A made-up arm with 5 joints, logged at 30 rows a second.
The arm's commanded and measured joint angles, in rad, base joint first. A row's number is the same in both.
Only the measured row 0 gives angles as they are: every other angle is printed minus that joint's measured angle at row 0.
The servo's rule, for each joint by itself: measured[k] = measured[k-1] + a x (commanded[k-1-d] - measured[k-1]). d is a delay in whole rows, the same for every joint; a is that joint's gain. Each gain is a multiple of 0.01, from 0.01 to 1. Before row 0 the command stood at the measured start. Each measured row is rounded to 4 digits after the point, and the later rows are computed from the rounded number. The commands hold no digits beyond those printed.
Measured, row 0:
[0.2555, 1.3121, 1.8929, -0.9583, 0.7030]
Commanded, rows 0 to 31:
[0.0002, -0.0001, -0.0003, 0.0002, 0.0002]
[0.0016, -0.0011, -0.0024, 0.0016, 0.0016]
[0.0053, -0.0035, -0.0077, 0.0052, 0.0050]
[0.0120, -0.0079, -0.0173, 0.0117, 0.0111]
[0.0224, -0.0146, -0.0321, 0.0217, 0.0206]
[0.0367, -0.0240, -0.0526, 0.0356, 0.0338]
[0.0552, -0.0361, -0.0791, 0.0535, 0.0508]
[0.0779, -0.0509, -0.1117, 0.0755, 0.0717]
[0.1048, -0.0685, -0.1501, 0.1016, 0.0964]
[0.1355, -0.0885, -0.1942, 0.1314, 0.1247]
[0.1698, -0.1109, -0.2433, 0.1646, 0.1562]
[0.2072, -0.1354, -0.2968, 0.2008, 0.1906]
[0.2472, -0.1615, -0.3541, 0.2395, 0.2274]
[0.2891, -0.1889, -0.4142, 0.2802, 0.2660]
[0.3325, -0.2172, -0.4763, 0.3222, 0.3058]
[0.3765, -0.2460, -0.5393, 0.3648, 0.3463]
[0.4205, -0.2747, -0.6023, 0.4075, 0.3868]
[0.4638, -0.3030, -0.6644, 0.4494, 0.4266]
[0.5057, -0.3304, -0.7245, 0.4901, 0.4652]
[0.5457, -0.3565, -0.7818, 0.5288, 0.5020]
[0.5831, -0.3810, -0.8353, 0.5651, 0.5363]
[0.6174, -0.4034, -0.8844, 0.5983, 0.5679]
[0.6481, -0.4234, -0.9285, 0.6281, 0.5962]
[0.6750, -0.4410, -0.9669, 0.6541, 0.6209]
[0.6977, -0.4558, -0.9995, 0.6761, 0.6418]
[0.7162, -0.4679, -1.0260, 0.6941, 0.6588]
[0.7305, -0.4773, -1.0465, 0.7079, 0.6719]
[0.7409, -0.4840, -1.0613, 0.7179, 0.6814]
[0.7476, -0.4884, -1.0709, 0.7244, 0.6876]
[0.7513, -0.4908, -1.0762, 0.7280, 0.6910]
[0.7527, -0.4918, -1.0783, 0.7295, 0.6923]
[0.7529, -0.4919, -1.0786, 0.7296, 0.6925]
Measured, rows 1 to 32:
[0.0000, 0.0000, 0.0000, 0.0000, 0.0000]
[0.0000, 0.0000, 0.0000, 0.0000, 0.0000]
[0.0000, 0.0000, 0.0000, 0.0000, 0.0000]
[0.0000, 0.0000, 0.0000, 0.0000, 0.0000]
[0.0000, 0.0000, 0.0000, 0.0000, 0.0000]
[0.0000, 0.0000, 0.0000, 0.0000, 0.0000]
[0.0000, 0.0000, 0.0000, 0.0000, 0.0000]
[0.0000, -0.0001, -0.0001, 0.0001, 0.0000]
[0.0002, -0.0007, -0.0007, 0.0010, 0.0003]
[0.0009, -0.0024, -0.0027, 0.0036, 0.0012]
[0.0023, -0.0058, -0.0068, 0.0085, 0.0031]
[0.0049, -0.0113, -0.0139, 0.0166, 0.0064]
[0.0090, -0.0192, -0.0247, 0.0282, 0.0116]
[0.0150, -0.0297, -0.0399, 0.0436, 0.0190]
[0.0232, -0.0428, -0.0600, 0.0631, 0.0290]
[0.0338, -0.0587, -0.0852, 0.0866, 0.0418]
[0.0470, -0.0772, -0.1157, 0.1139, 0.0576]
[0.0630, -0.0981, -0.1514, 0.1448, 0.0763]
[0.0817, -0.1212, -0.1921, 0.1790, 0.0980]
[0.1032, -0.1462, -0.2375, 0.2159, 0.1226]
[0.1274, -0.1727, -0.2870, 0.2551, 0.1498]
[0.1541, -0.2003, -0.3400, 0.2960, 0.1794]
[0.1830, -0.2286, -0.3958, 0.3380, 0.2111]
[0.2139, -0.2572, -0.4536, 0.3804, 0.2445]
[0.2464, -0.2856, -0.5126, 0.4225, 0.2791]
[0.2801, -0.3134, -0.5719, 0.4637, 0.3145]
[0.3146, -0.3401, -0.6307, 0.5034, 0.3501]
[0.3495, -0.3655, -0.6880, 0.5410, 0.3855]
[0.3843, -0.3890, -0.7430, 0.5760, 0.4202]
[0.4186, -0.4103, -0.7949, 0.6078, 0.4536]
[0.4519, -0.4293, -0.8431, 0.6360, 0.4854]
[0.4839, -0.4457, -0.8869, 0.6605, 0.5151]
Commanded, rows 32 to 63:
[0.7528, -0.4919, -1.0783, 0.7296, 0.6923]
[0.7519, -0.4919, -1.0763, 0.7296, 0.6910]
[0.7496, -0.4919, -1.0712, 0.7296, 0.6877]
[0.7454, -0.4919, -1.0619, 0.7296, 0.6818]
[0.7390, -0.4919, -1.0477, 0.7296, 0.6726]
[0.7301, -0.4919, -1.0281, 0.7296, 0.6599]
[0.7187, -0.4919, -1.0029, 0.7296, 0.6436]
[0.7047, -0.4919, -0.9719, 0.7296, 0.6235]
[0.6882, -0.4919, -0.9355, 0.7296, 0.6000]
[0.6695, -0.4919, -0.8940, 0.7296, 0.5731]
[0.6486, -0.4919, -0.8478, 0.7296, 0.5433]
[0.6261, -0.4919, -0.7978, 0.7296, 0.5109]
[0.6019, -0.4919, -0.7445, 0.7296, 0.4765]
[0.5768, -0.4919, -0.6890, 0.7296, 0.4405]
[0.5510, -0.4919, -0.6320, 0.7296, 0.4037]
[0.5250, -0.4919, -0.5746, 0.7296, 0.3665]
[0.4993, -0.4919, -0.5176, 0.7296, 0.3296]
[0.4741, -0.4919, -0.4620, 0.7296, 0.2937]
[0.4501, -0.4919, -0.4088, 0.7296, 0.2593]
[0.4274, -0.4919, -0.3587, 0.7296, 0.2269]
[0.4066, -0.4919, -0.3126, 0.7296, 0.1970]
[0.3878, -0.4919, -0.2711, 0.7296, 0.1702]
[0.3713, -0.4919, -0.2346, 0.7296, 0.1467]
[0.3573, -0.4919, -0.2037, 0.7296, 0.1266]
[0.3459, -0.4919, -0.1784, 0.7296, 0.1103]
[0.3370, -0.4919, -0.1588, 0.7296, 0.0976]
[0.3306, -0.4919, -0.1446, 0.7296, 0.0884]
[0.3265, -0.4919, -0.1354, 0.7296, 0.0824]
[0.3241, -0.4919, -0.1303, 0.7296, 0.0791]
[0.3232, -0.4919, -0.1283, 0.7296, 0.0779]
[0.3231, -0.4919, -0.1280, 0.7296, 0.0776]
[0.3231, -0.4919, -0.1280, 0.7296, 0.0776]
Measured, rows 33 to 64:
[0.5141, -0.4595, -0.9258, 0.6810, 0.5424]
[0.5422, -0.4705, -0.9596, 0.6974, 0.5670]
[0.5680, -0.4789, -0.9881, 0.7099, 0.5887]
[0.5913, -0.4848, -1.0113, 0.7187, 0.6075]
[0.6121, -0.4885, -1.0295, 0.7244, 0.6234]
[0.6304, -0.4905, -1.0432, 0.7275, 0.6365]
[0.6463, -0.4914, -1.0531, 0.7288, 0.6471]
[0.6601, -0.4917, -1.0602, 0.7293, 0.6557]
[0.6720, -0.4918, -1.0647, 0.7295, 0.6624]
[0.6821, -0.4919, -1.0665, 0.7296, 0.6672]
[0.6903, -0.4919, -1.0652, 0.7296, 0.6700]
[0.6966, -0.4919, -1.0603, 0.7296, 0.6705]
[0.7010, -0.4919, -1.0513, 0.7296, 0.6685]
[0.7033, -0.4919, -1.0377, 0.7296, 0.6638]
[0.7035, -0.4919, -1.0193, 0.7296, 0.6561]
[0.7015, -0.4919, -0.9958, 0.7296, 0.6454]
[0.6973, -0.4919, -0.9673, 0.7296, 0.6317]
[0.6910, -0.4919, -0.9338, 0.7296, 0.6149]
[0.6826, -0.4919, -0.8957, 0.7296, 0.5951]
[0.6721, -0.4919, -0.8534, 0.7296, 0.5726]
[0.6597, -0.4919, -0.8074, 0.7296, 0.5475]
[0.6456, -0.4919, -0.7583, 0.7296, 0.5202]
[0.6299, -0.4919, -0.7069, 0.7296, 0.4910]
[0.6129, -0.4919, -0.6539, 0.7296, 0.4603]
[0.5949, -0.4919, -0.6002, 0.7296, 0.4286]
[0.5761, -0.4919, -0.5466, 0.7296, 0.3964]
[0.5568, -0.4919, -0.4940, 0.7296, 0.3642]
[0.5373, -0.4919, -0.4432, 0.7296, 0.3324]
[0.5179, -0.4919, -0.3950, 0.7296, 0.3016]
[0.4988, -0.4919, -0.3501, 0.7296, 0.2722]
[0.4804, -0.4919, -0.3091, 0.7296, 0.2445]
[0.4629, -0.4919, -0.2725, 0.7296, 0.2190]

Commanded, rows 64 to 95:
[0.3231, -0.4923, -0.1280, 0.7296, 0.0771]
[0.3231, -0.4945, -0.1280, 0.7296, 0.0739]
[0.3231, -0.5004, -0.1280, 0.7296, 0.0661]
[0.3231, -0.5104, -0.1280, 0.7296, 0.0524]
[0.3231, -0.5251, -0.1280, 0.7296, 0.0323]
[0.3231, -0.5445, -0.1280, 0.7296, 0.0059]
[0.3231, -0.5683, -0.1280, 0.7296, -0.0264]
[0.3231, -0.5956, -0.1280, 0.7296, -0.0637]
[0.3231, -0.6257, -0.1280, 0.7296, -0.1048]
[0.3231, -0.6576, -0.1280, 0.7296, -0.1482]
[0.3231, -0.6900, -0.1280, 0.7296, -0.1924]
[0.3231, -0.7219, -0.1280, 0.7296, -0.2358]
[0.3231, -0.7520, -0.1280, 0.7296, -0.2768]
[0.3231, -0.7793, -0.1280, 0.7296, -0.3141]
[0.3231, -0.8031, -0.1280, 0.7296, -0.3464]
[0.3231, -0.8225, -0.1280, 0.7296, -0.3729]
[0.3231, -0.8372, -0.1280, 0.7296, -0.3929]
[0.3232, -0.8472, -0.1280, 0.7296, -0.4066]
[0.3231, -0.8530, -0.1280, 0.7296, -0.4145]
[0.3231, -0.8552, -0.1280, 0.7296, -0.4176]
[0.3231, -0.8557, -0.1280, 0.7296, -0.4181]
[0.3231, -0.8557, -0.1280, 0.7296, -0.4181]
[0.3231, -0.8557, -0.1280, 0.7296, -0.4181]
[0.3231, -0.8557, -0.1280, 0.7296, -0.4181]
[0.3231, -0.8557, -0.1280, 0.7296, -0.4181]
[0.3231, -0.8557, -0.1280, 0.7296, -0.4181]
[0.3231, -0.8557, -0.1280, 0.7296, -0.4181]
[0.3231, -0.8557, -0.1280, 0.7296, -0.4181]
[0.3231, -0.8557, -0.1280, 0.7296, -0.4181]
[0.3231, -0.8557, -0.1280, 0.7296, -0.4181]
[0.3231, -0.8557, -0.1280, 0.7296, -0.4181]
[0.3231, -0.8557, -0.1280, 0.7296, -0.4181]
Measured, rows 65 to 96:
[0.4465, -0.4919, -0.2407, 0.7296, 0.1959]
[0.4314, -0.4919, -0.2138, 0.7296, 0.1755]
[0.4178, -0.4919, -0.1918, 0.7296, 0.1578]
[0.4056, -0.4919, -0.1746, 0.7296, 0.1428]
[0.3949, -0.4919, -0.1616, 0.7296, 0.1305]
[0.3856, -0.4919, -0.1522, 0.7296, 0.1204]
[0.3775, -0.4919, -0.1454, 0.7296, 0.1123]
[0.3704, -0.4921, -0.1405, 0.7296, 0.1056]
[0.3643, -0.4936, -0.1370, 0.7296, 0.0996]
[0.3589, -0.4978, -0.1345, 0.7296, 0.0932]
[0.3542, -0.5056, -0.1327, 0.7296, 0.0854]
[0.3502, -0.5177, -0.1314, 0.7296, 0.0753]
[0.3467, -0.5343, -0.1304, 0.7296, 0.0621]
[0.3436, -0.5554, -0.1297, 0.7296, 0.0453]
[0.3409, -0.5803, -0.1292, 0.7296, 0.0246]
[0.3386, -0.6084, -0.1289, 0.7296, 0.0000]
[0.3366, -0.6389, -0.1286, 0.7296, -0.0282]
[0.3348, -0.6706, -0.1284, 0.7296, -0.0594]
[0.3333, -0.7024, -0.1283, 0.7296, -0.0929]
[0.3320, -0.7332, -0.1282, 0.7296, -0.1278]
[0.3308, -0.7618, -0.1281, 0.7296, -0.1632]
[0.3298, -0.7874, -0.1281, 0.7296, -0.1980]
[0.3289, -0.8092, -0.1281, 0.7296, -0.2312]
[0.3281, -0.8266, -0.1281, 0.7296, -0.2619]
[0.3275, -0.8394, -0.1281, 0.7296, -0.2894]
[0.3269, -0.8478, -0.1281, 0.7296, -0.3132]
[0.3264, -0.8524, -0.1281, 0.7296, -0.3330]
[0.3260, -0.8544, -0.1281, 0.7296, -0.3492]
[0.3256, -0.8552, -0.1281, 0.7296, -0.3623]
[0.3253, -0.8555, -0.1281, 0.7296, -0.3729]
[0.3250, -0.8556, -0.1281, 0.7296, -0.3815]
[0.3248, -0.8557, -0.1281, 0.7296, -0.3885]

